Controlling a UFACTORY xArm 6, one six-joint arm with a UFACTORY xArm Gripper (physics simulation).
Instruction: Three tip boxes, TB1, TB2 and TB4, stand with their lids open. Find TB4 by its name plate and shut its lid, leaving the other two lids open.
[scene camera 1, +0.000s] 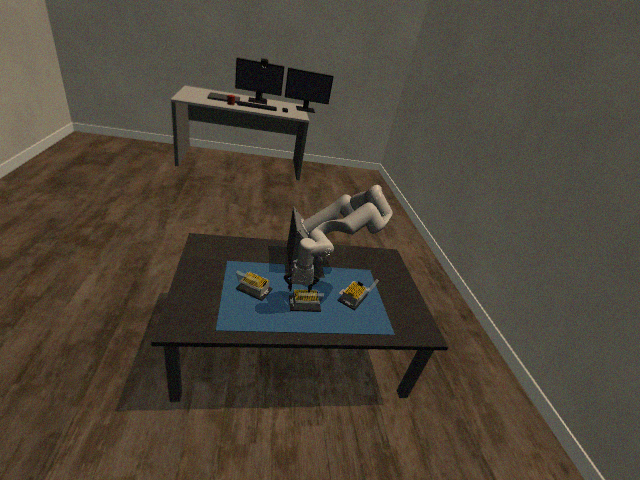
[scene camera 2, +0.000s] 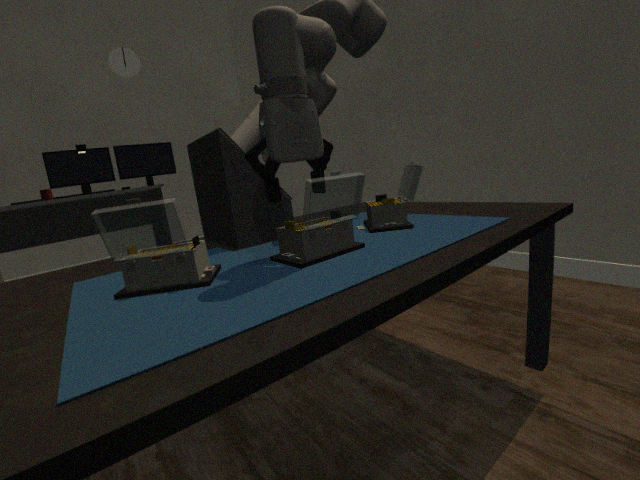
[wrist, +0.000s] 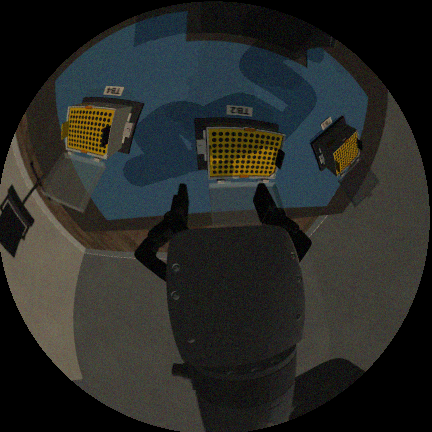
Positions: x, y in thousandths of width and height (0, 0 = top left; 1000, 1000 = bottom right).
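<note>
My gripper (scene camera 2: 466, 411), visible; wrist view too (wrist: 515, 441). Blue mat (wrist: 411, 186) in sight.
</note>
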